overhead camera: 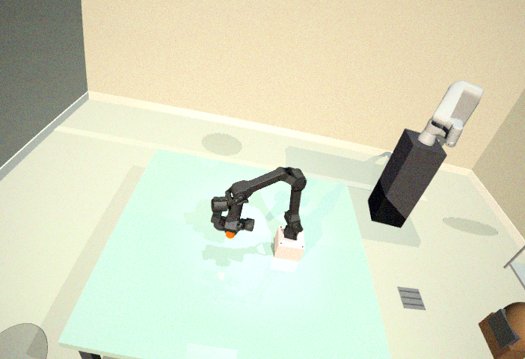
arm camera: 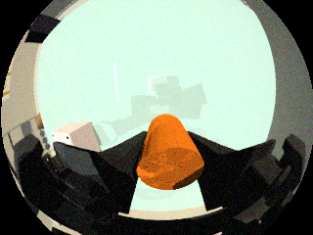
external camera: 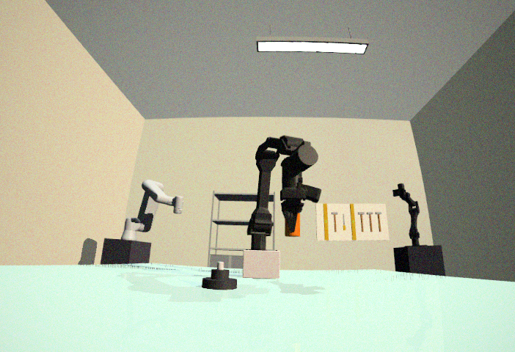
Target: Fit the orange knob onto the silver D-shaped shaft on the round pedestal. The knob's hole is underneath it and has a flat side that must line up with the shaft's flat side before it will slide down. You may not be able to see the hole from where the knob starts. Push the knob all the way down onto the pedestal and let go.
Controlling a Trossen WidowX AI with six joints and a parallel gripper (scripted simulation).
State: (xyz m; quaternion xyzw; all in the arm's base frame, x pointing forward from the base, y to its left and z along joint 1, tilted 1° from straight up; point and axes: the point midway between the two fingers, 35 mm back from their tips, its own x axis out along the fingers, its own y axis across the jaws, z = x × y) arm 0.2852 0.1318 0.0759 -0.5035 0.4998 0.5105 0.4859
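Right now my gripper tip is 7 cm short of the dark round pedestal, 17 cm to the left of it and 11 cm above it. The rest, counted from my gripper tip: orange knob (3 cm above).
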